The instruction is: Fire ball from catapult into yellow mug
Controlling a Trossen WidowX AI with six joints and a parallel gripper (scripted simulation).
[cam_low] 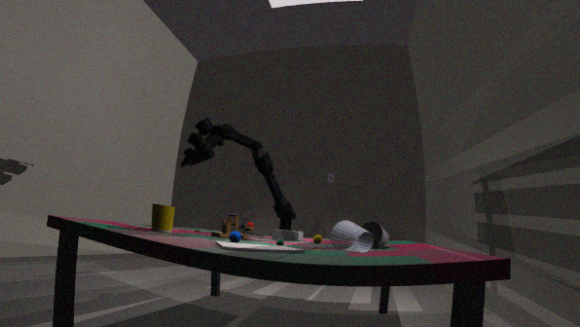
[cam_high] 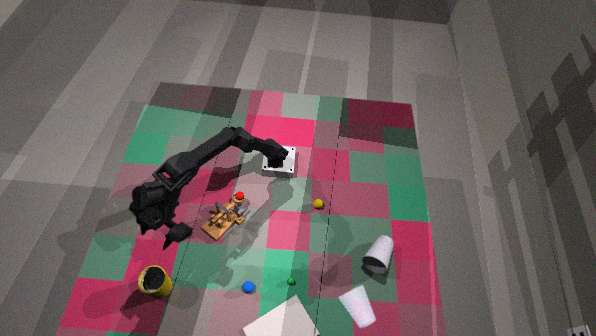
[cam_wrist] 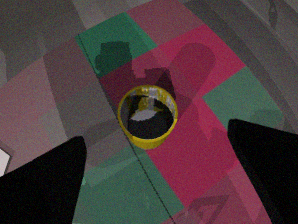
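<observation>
Right now my gripper tip is 26 cm past the red ball, 23 cm to the right of it and 21 cm above it. From my gripper tip the other things lie so: catapult: 22 cm below, 20 cm to the left, 20 cm behind; then blue ball: 26 cm to the left, 25 cm below, 8 cm ahead; then yellow mug: 24 cm below, 6 cm ahead, 4 cm to the right.
</observation>
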